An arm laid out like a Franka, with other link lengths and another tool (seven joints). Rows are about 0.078 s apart.
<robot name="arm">
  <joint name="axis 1" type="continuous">
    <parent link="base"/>
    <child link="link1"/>
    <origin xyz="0 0 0.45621" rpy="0 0 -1.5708"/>
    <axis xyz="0 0 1"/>
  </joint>
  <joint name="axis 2" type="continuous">
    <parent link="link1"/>
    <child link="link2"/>
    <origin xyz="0 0 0" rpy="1.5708 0 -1.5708"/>
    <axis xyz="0 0 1"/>
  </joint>
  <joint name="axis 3" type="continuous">
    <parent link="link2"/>
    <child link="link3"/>
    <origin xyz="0 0.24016 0" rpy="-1.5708 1.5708 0"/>
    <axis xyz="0 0 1"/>
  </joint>
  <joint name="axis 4" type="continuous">
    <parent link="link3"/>
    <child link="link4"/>
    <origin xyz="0 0.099 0" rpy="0 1.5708 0"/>
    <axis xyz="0 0 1"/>
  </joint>
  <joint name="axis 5" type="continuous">
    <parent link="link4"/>
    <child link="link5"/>
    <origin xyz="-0.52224 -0.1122 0" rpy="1.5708 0 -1.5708"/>
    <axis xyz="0 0 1"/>
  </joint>
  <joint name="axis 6" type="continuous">
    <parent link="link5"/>
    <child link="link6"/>
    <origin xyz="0 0 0" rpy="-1.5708 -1.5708 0"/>
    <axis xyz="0 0 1"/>
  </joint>
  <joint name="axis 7" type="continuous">
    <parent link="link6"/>
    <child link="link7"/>
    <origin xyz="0 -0.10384 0" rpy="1.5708 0 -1.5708"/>
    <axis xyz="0 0 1"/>
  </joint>
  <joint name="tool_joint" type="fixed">
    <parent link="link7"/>
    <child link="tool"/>
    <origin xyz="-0.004 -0.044 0.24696" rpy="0 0.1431 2.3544"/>
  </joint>
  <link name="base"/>
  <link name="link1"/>
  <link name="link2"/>
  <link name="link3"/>
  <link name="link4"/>
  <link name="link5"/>
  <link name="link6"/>
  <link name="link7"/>
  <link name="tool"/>
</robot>
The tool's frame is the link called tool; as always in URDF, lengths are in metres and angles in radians. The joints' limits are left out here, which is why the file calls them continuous.
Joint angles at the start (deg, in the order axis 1, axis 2, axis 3, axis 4, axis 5, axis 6, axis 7): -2.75, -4.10, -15.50, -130.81, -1.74, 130.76, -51.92
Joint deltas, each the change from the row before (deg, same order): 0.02, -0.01, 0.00, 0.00, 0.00, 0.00, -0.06; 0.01, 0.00, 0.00, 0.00, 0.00, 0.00, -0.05; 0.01, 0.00, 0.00, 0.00, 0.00, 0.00, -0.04; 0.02, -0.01, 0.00, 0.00, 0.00, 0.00, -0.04; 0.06, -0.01, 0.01, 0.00, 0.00, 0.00, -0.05; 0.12, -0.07, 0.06, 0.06, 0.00, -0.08, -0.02; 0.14, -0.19, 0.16, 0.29, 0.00, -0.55, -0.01; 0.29, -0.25, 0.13, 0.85, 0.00, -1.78, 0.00; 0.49, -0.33, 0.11, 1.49, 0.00, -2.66, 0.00; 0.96, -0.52, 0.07, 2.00, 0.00, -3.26, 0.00; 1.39, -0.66, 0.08, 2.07, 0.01, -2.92, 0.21
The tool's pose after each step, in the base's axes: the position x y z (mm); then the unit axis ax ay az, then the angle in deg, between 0 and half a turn. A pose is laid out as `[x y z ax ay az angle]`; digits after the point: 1 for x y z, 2 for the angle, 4 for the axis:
[625.3 -180.5 237.3 0.6387 -0.7657 0.0760 175.60]
[625.3 -180.4 237.3 0.6391 -0.7653 0.0760 175.60]
[625.3 -180.3 237.3 0.6394 -0.7651 0.0760 175.60]
[625.4 -180.1 237.4 0.6398 -0.7647 0.0761 175.61]
[625.6 -179.4 237.5 0.6406 -0.7641 0.0762 175.62]
[626.6 -177.5 238.8 0.6419 -0.7629 0.0766 175.67]
[628.2 -174.4 243.0 0.6440 -0.7613 0.0760 175.68]
[629.5 -169.9 251.7 0.6471 -0.7591 0.0710 175.37]
[632.5 -164.0 266.6 0.6515 -0.7559 0.0649 174.98]
[637.7 -153.6 288.3 0.6585 -0.7502 0.0594 174.69]
[645.3 -138.3 313.0 0.6664 -0.7433 0.0577 174.75]

